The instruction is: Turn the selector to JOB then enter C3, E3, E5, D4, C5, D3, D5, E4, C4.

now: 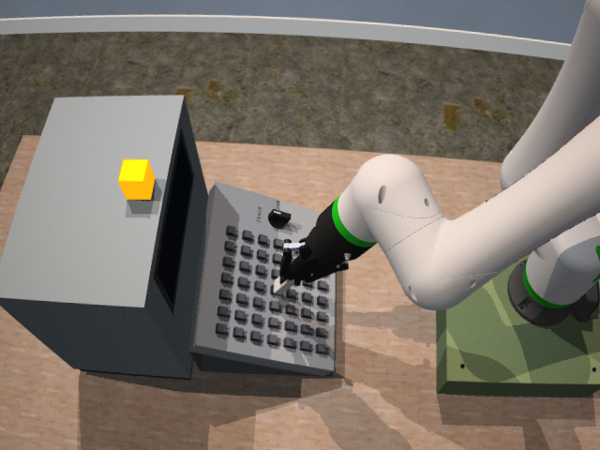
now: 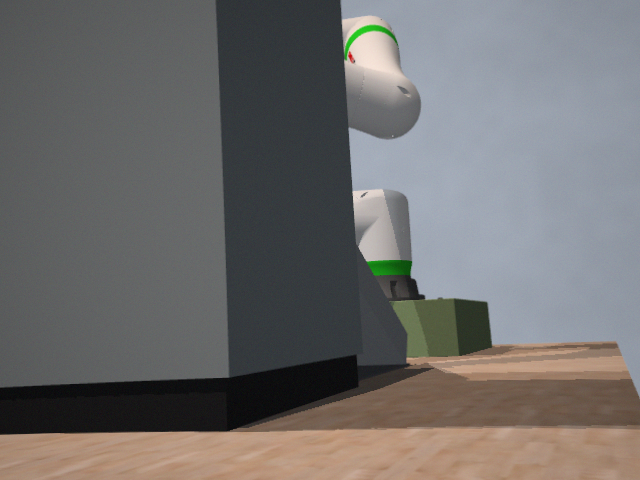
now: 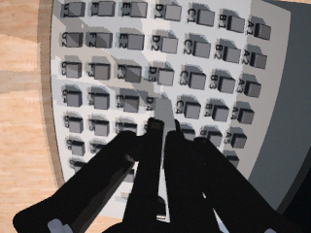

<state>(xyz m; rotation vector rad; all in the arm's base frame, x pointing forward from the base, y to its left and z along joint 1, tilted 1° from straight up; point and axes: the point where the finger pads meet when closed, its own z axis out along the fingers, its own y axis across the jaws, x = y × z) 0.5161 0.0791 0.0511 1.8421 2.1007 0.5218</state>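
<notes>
The C3 key is 50 mm ahead of my hand, 40 mm to the left of it and 20 mm below it. The rest, counted from my hand: black selector knob: 160 mm to the right, 50 mm ahead, 30 mm below; grey keypad: 80 mm below, 50 mm ahead, 40 mm to the right.
</notes>
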